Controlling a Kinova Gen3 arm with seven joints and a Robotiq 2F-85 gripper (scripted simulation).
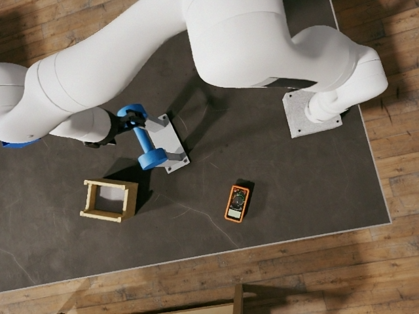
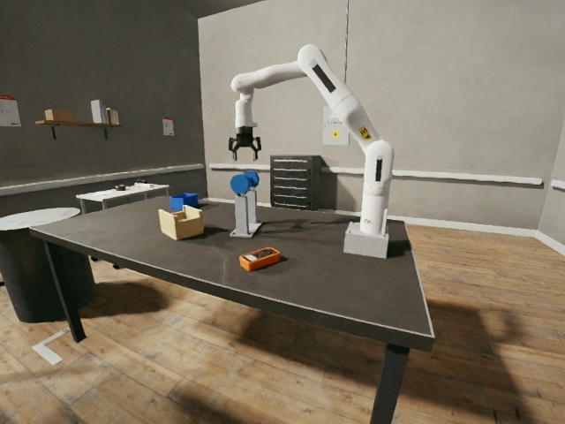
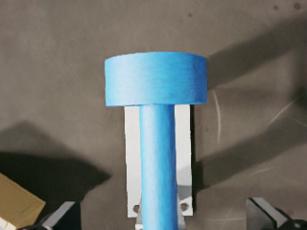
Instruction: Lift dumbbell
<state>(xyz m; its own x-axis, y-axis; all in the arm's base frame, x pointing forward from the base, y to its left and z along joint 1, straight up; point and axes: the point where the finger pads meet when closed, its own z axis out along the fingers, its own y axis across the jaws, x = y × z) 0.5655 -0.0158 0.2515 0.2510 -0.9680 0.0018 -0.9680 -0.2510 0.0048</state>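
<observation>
Right now the blue dumbbell is 100 mm below my hand. From my hand the other things lie so: grey cradle 230 mm below.
</observation>
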